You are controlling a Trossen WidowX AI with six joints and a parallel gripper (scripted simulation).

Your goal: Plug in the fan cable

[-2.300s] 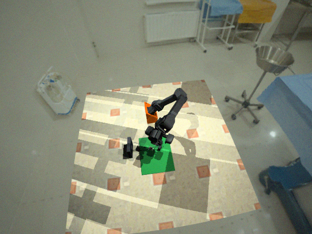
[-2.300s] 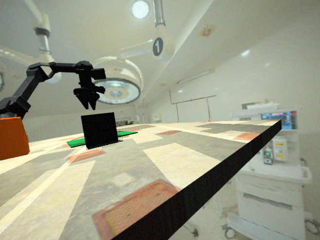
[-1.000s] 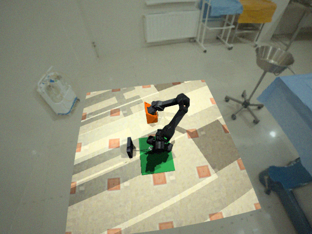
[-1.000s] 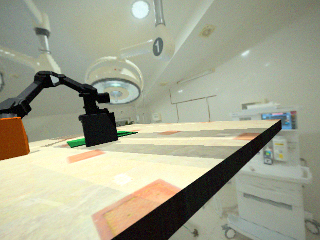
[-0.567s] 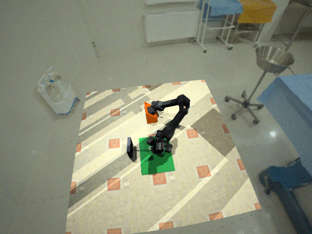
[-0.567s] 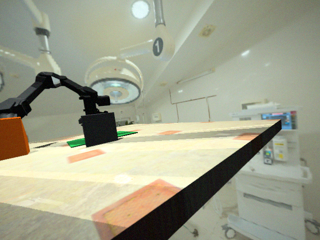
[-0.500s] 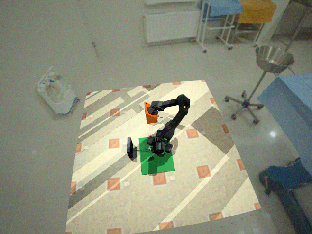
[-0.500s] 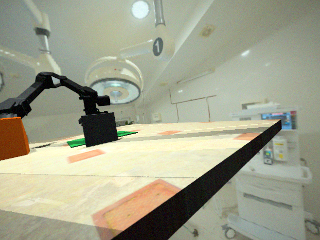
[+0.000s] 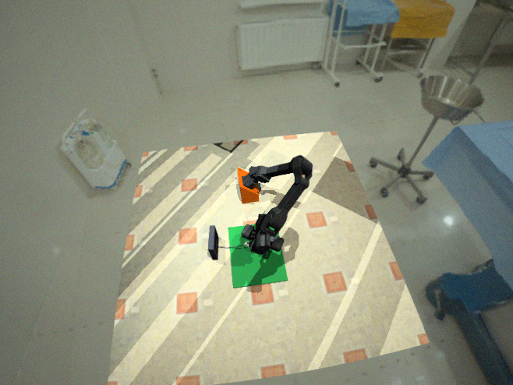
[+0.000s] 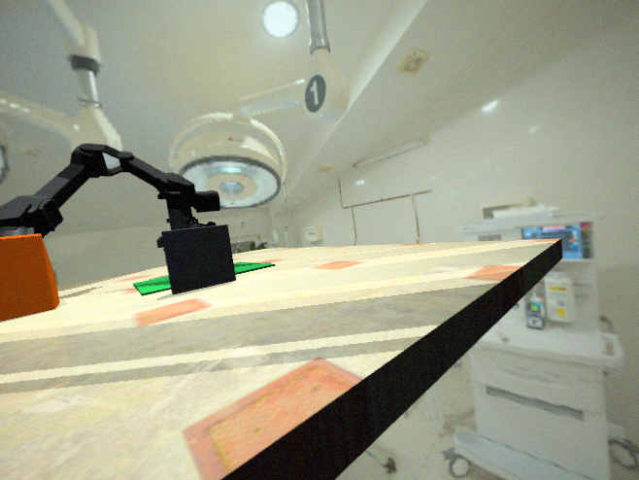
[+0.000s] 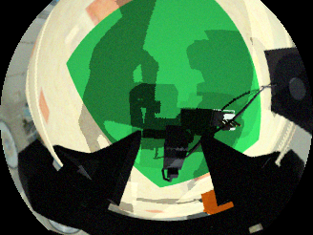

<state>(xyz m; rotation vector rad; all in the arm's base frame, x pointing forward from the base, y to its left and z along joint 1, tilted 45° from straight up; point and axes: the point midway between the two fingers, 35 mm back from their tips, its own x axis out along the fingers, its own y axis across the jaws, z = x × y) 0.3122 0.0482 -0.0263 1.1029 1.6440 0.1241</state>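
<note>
My gripper tip is 10 mm past the cable plug and 10 mm below it. Also, from my gripper tip: white four-pin header 20 mm behind, 70 mm to the right, 20 mm below; then green board 20 mm ahead, 30 mm to the right, 30 mm below; then black fan 40 mm behind, 210 mm to the right, 40 mm above.
</note>
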